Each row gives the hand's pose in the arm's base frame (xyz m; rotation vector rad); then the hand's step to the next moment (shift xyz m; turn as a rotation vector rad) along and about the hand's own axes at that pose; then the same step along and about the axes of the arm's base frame.
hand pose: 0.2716 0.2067 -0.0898 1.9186 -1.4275 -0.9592
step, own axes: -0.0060 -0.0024 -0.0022 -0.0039 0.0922 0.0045
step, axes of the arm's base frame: 0.0021 0.0065 0.0007 -0.0561 -0.0220 0.0700
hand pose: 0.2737 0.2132 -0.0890 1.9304 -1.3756 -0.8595
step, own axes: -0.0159 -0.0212 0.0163 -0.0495 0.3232 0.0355
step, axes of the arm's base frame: -0.0050 0.0192 -0.0239 -0.2212 -0.0450 0.2392
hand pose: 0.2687 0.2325 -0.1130 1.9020 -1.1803 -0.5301
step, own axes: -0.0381 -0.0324 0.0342 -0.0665 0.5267 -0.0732
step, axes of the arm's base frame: -0.0246 0.0265 -0.0486 -0.2621 -0.0309 0.4664
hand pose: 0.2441 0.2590 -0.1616 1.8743 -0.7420 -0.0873
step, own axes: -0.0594 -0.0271 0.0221 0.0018 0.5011 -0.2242
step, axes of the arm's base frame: -0.0441 0.0198 -0.0491 -0.1369 0.0622 0.5280
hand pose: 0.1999 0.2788 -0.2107 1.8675 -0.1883 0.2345
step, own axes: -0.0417 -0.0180 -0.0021 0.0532 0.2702 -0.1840
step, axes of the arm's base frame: -0.0360 0.0079 -0.0266 -0.0275 0.0931 0.3167
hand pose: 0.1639 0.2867 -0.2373 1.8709 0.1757 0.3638
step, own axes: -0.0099 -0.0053 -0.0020 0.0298 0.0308 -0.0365
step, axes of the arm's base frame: -0.0097 0.0006 -0.0060 0.0140 0.0316 0.0444
